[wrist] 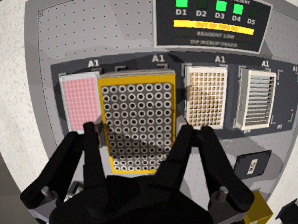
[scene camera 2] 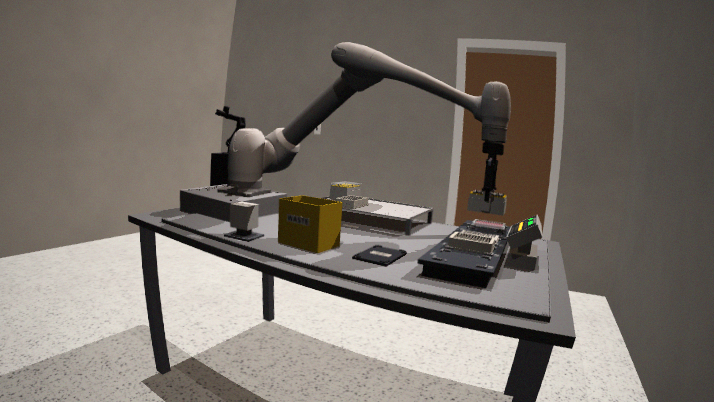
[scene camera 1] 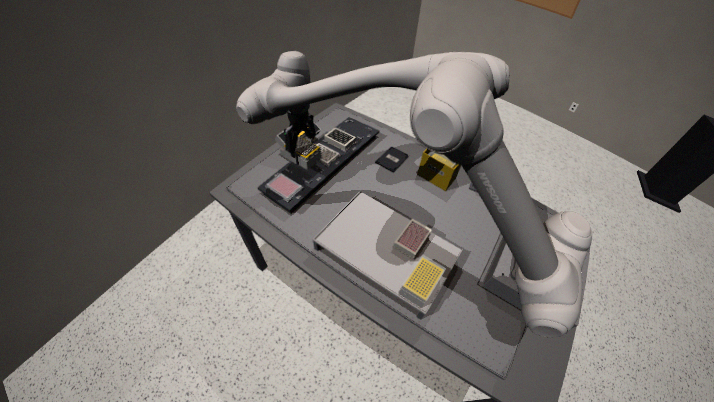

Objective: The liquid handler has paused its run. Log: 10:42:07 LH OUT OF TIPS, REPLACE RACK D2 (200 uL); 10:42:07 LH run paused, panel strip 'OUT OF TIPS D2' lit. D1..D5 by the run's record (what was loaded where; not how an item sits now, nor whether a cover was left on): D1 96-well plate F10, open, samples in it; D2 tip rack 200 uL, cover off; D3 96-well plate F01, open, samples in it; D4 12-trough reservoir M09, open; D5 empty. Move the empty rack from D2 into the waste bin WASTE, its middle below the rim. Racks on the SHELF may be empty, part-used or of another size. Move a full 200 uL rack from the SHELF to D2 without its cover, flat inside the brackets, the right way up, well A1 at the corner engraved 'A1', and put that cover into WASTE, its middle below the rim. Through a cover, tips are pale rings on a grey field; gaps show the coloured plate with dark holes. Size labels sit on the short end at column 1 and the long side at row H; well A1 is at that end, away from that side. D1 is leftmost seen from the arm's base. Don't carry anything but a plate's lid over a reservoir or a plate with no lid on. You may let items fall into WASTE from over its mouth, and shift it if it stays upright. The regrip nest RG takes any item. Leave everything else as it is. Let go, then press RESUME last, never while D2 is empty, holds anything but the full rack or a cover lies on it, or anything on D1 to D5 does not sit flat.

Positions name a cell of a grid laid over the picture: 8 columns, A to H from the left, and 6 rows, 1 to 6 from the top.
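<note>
My gripper (scene camera 2: F4), (wrist: D4). Shelf (scene camera 1: E4), (scene camera 2: E4). Clear rack cover (scene camera 1: E5). Pink plate (wrist: C3). Yellow waste bin (scene camera 2: D4).
</note>
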